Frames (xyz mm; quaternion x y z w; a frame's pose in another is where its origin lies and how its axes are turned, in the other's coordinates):
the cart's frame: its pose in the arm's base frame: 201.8 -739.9 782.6 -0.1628 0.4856 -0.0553 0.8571
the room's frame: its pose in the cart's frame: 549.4 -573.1 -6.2 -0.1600 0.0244 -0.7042 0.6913
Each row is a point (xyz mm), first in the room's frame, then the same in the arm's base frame.
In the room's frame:
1: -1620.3 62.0 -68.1
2: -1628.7 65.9 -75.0
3: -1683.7 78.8 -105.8
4: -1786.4 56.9 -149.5
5: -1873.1 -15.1 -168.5
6: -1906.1 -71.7 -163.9
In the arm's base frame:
1: 103.8 -33.6 -212.1
2: 96.6 -29.8 -220.3
3: 59.1 4.3 -259.9
4: -11.3 88.3 -290.4
5: -69.7 183.2 -265.1
6: -89.4 233.2 -227.3

